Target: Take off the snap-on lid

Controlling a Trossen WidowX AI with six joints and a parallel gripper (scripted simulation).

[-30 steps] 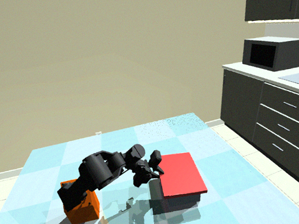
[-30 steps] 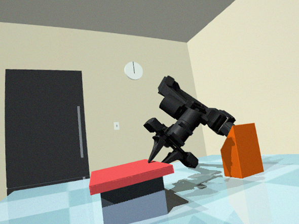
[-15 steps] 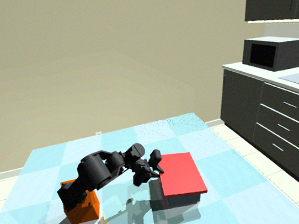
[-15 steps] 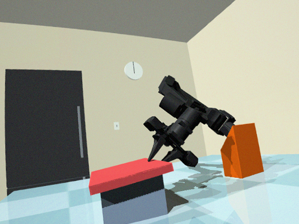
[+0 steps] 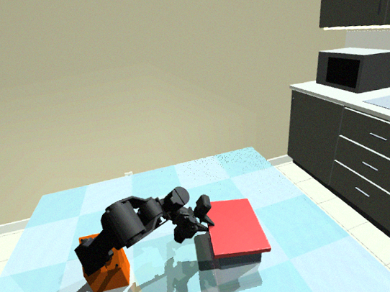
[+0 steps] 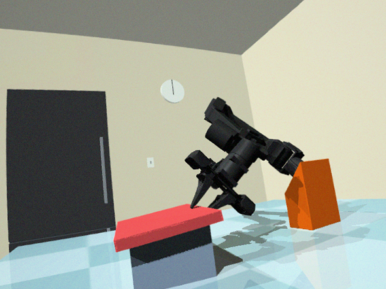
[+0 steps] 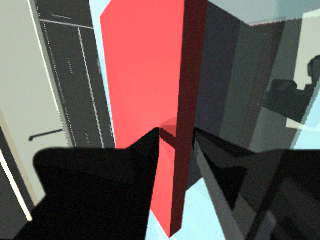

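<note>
My gripper tip is now 7 cm short of the red lid and 2 cm to the left of it. Also, from my gripper tip: storage box 7 cm ahead, 2 cm to the right, 5 cm below.
</note>
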